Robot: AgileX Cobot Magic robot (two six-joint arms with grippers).
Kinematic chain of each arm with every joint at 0, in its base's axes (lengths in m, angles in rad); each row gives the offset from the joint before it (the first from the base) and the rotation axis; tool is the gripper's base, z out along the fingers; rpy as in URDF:
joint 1: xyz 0 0 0.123 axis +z
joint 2: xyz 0 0 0 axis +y
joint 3: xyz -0.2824 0 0.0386 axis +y
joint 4: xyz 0.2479 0 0.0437 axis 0.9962 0 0.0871
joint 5: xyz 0 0 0 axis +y
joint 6: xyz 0.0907 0 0.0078 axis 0.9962 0 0.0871
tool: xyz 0 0 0 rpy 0 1.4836 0
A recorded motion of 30 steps. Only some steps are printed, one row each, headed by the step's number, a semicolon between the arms.
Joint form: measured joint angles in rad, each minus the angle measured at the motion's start. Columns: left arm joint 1, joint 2, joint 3, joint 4, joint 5, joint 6; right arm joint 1, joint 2, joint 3, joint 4, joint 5, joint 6.
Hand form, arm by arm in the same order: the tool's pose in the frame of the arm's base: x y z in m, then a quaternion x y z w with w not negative. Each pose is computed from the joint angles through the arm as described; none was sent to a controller.
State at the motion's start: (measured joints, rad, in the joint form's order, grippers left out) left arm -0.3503 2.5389 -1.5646 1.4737 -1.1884 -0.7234; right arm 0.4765 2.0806 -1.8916 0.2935 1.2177 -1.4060
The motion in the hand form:
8: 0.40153 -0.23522 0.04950 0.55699 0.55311 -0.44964 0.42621; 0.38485 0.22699 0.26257 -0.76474 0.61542 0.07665 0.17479
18: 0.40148 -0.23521 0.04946 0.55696 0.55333 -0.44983 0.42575; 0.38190 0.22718 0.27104 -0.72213 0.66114 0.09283 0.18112
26: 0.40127 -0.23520 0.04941 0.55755 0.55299 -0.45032 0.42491; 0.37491 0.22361 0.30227 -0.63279 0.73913 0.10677 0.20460
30: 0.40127 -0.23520 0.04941 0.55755 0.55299 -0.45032 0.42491; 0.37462 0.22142 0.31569 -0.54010 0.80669 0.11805 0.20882
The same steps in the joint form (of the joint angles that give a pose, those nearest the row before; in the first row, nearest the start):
8: 0.0020 0.0000 0.0000 0.0010 -0.0010 -0.0028; 0.0000 0.0000 0.0000 0.0056 0.0000 0.0277
18: 0.0020 0.0000 0.0000 0.0017 -0.0010 -0.0039; 0.0000 -0.0180 0.0000 0.0243 0.0000 0.1535
26: 0.0020 0.0000 0.0000 0.0040 -0.0020 -0.0049; 0.0000 -0.0747 -0.0227 0.0245 0.0021 0.4089
30: 0.0020 0.0000 0.0000 0.0040 -0.0020 -0.0049; 0.0000 -0.0895 -0.0494 0.0022 0.0021 0.6551

